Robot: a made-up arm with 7 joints.
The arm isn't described. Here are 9 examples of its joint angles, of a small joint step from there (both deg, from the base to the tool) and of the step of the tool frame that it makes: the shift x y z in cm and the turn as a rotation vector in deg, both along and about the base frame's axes.
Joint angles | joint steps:
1: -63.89 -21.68 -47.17 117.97 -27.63 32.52 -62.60 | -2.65 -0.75 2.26 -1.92 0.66 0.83 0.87
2: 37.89 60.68 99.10 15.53 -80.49 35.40 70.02 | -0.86 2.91 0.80 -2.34 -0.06 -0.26 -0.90
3: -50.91 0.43 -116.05 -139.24 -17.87 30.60 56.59 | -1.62 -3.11 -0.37 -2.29 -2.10 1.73 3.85
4: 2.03 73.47 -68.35 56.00 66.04 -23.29 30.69 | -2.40 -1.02 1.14 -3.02 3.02 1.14 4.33
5: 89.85 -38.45 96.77 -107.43 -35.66 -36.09 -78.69 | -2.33 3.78 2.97 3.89 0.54 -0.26 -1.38
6: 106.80 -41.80 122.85 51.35 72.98 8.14 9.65 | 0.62 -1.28 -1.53 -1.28 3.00 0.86 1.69
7: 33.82 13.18 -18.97 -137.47 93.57 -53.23 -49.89 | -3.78 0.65 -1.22 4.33 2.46 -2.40 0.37
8: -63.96 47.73 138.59 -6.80 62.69 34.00 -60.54 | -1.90 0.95 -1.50 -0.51 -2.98 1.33 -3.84
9: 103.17 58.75 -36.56 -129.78 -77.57 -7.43 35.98 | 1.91 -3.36 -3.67 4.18 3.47 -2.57 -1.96
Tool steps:
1: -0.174 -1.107 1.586 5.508 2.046 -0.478
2: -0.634 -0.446 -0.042 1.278 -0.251 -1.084
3: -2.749 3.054 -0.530 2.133 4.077 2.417
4: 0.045 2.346 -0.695 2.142 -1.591 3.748
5: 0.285 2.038 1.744 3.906 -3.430 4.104
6: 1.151 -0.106 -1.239 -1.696 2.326 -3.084
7: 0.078 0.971 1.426 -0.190 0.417 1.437
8: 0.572 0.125 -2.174 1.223 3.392 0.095
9: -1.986 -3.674 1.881 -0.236 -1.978 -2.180
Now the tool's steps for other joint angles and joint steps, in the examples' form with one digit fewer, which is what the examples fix.
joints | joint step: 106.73 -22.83 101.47 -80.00 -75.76 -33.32 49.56 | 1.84 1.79 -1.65 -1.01 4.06 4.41 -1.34
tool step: -0.05 5.37 -5.84 -7.52 -3.29 -4.25
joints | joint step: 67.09 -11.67 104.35 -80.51 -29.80 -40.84 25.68 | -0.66 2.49 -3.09 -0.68 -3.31 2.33 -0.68
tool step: -3.35 4.74 -2.44 -5.64 -3.76 2.84
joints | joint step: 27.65 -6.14 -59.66 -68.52 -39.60 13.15 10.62 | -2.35 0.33 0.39 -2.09 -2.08 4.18 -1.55
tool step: 2.87 1.21 -0.15 1.06 -2.29 3.75
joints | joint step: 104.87 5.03 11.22 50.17 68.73 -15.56 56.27 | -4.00 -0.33 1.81 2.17 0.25 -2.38 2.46
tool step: -0.62 4.03 3.64 7.47 4.39 -2.55
